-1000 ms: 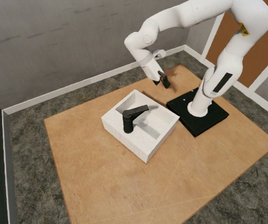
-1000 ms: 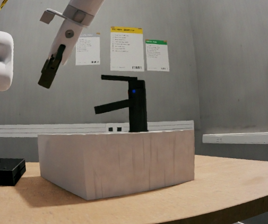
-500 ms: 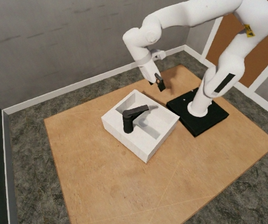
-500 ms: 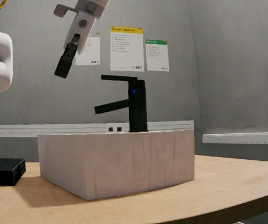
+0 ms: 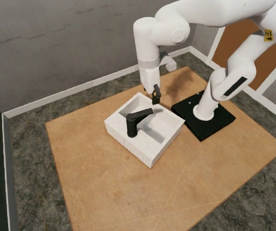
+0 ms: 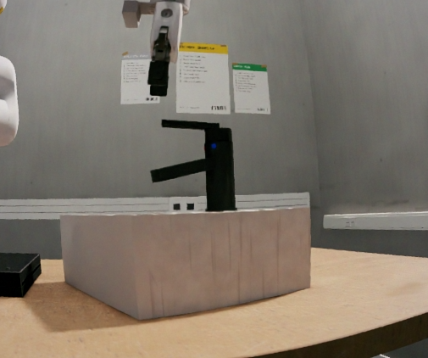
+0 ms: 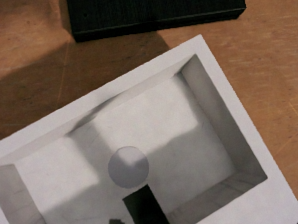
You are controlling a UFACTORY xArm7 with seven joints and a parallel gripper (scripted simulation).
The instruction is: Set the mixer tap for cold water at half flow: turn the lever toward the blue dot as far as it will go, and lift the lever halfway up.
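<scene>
Right now my hand is 6 cm short of the lever, 2 cm to the right of it and 7 cm above it. The rest, counted from my hand: white sink block 3 cm to the right, 30 cm below; then black mixer tap 8 cm ahead, 1 cm to the left, 11 cm below.
</scene>
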